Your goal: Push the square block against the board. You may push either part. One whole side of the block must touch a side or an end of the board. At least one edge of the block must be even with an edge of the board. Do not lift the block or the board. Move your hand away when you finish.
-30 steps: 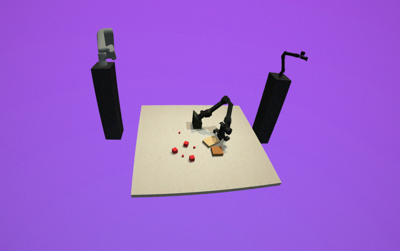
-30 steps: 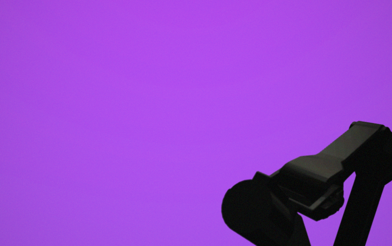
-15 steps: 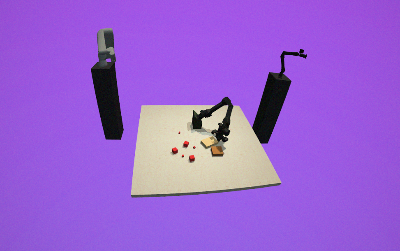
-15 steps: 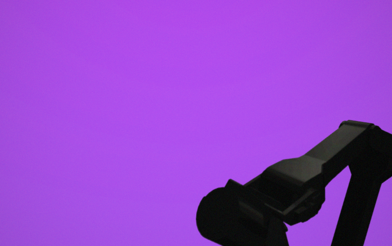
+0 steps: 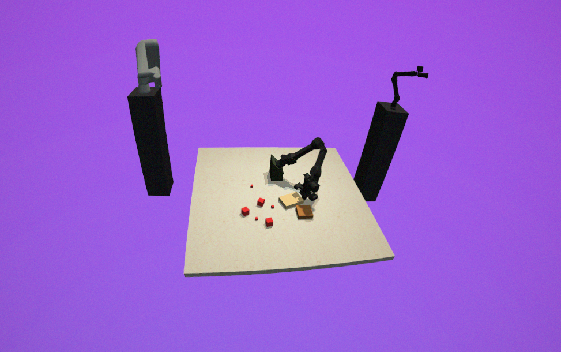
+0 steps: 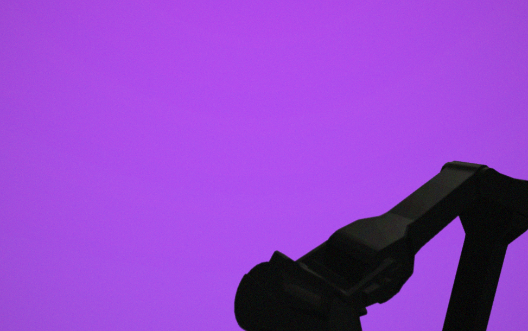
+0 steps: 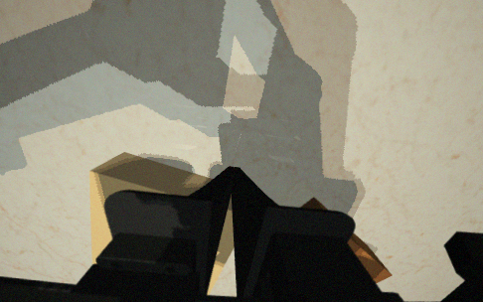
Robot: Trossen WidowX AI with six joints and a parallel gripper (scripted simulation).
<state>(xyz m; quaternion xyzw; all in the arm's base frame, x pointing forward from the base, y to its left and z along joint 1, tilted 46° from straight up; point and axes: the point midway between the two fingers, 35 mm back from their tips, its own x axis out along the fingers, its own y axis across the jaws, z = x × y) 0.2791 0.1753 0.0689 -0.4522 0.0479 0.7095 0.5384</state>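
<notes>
Right now my gripper tip is 10 cm to the left of the pale tan board, 1 cm below it and 1 cm short of it. Also, from my gripper tip: orange piece 13 cm ahead, 2 cm to the right, 1 cm above.
</notes>
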